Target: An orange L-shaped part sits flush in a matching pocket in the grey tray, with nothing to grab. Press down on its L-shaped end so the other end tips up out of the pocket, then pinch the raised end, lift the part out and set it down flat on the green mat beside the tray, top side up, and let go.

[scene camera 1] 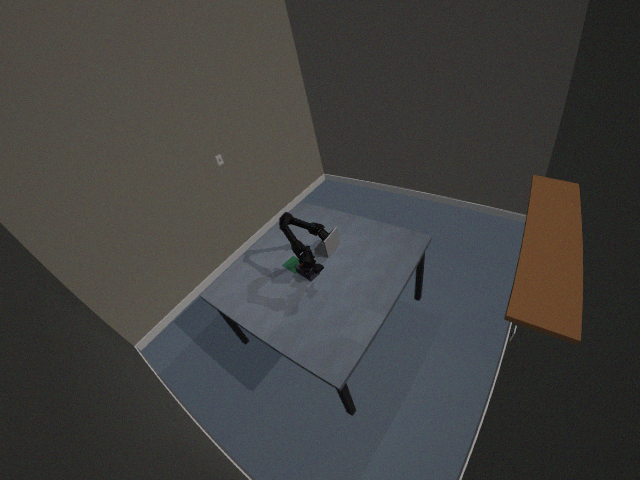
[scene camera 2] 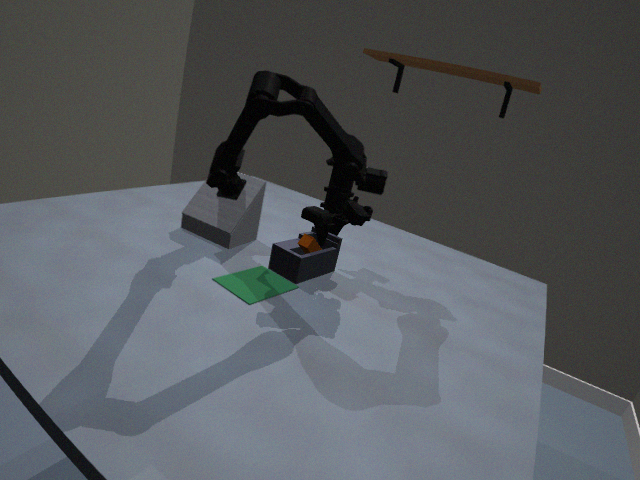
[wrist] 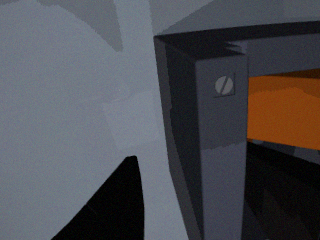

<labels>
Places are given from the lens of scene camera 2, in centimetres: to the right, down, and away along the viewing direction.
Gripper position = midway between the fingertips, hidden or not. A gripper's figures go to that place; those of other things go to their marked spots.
my gripper [scene camera 2: 325, 244]: 1, 1, 103
green mat [scene camera 2: 253, 285]: -14, 10, 86
</labels>
